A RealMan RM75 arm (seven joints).
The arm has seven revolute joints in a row. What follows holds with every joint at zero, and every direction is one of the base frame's. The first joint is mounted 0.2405 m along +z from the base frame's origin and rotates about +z. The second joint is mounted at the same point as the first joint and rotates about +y. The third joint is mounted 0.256 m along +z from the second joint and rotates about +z. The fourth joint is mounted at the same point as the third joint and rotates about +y. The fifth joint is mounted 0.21 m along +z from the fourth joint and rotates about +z. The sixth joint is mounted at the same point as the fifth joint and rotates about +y. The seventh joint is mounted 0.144 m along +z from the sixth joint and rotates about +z. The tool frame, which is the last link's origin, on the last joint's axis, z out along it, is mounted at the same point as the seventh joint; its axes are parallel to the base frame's.
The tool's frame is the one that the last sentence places.
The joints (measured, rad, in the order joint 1, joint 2, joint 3, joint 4, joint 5, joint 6, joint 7), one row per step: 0.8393 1.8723 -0.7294 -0.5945 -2.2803 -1.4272 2.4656; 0.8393 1.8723 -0.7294 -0.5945 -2.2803 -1.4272 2.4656; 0.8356 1.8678 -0.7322 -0.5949 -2.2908 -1.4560 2.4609; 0.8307 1.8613 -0.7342 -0.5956 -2.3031 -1.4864 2.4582; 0.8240 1.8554 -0.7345 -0.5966 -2.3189 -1.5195 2.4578; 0.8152 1.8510 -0.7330 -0.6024 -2.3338 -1.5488 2.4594; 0.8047 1.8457 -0.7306 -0.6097 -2.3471 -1.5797 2.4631; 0.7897 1.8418 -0.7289 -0.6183 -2.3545 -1.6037 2.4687; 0.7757 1.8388 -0.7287 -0.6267 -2.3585 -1.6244 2.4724; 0.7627 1.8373 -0.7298 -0.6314 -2.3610 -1.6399 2.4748; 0.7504 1.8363 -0.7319 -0.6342 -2.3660 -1.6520 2.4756; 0.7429 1.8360 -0.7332 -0.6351 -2.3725 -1.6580 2.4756
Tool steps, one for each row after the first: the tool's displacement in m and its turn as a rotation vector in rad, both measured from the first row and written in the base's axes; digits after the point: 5 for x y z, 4 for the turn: 0.00000 0.00000 0.00000 0.0000 0.0000 0.0000; 0.00205 -0.00452 0.00048 -0.0285 -0.0074 0.0046; 0.00496 -0.00932 0.00205 -0.0570 -0.0159 0.0055; 0.00881 -0.01508 0.00355 -0.0887 -0.0243 0.0012; 0.01283 -0.02044 0.00565 -0.1134 -0.0318 -0.0054; 0.01713 -0.02609 0.00858 -0.1369 -0.0370 -0.0152; 0.02240 -0.03178 0.01133 -0.1526 -0.0384 -0.0301; 0.02684 -0.03692 0.01362 -0.1659 -0.0387 -0.0416; 0.03109 -0.04176 0.01464 -0.1781 -0.0379 -0.0529; 0.03564 -0.04648 0.01507 -0.1903 -0.0404 -0.0641; 0.03895 -0.04952 0.01508 -0.1985 -0.0449 -0.0720
